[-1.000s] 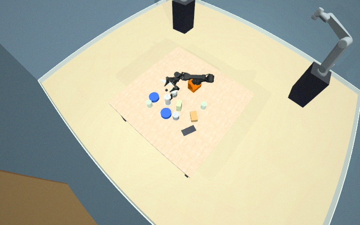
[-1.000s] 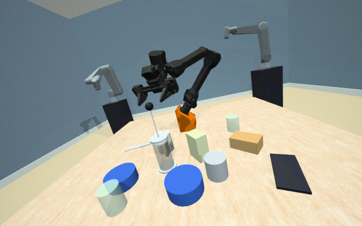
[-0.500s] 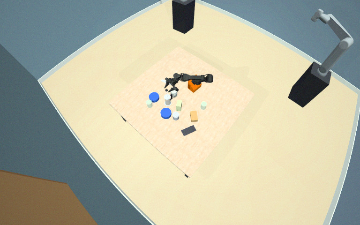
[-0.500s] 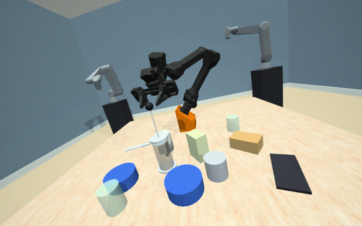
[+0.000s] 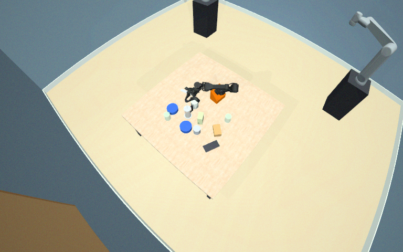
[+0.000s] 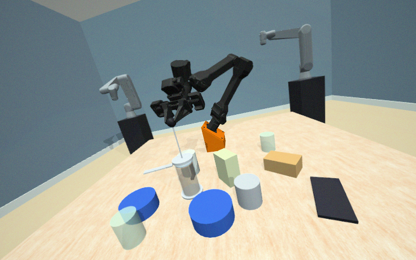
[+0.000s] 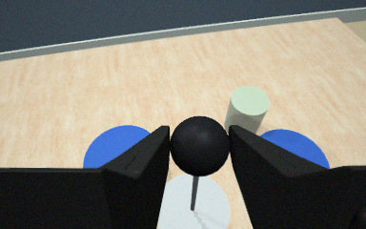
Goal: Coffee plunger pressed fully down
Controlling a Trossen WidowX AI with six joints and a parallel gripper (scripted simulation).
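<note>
Right now the coffee press is 130 mm below my gripper tip and 20 mm behind it. From my gripper tip the other things lie so: dark flat plate (390 mm to the left, 260 mm below, 120 mm ahead); grey cylinder (230 mm below, 190 mm to the left, 80 mm ahead); tan block (340 mm to the left, 240 mm below, 40 mm behind).
</note>
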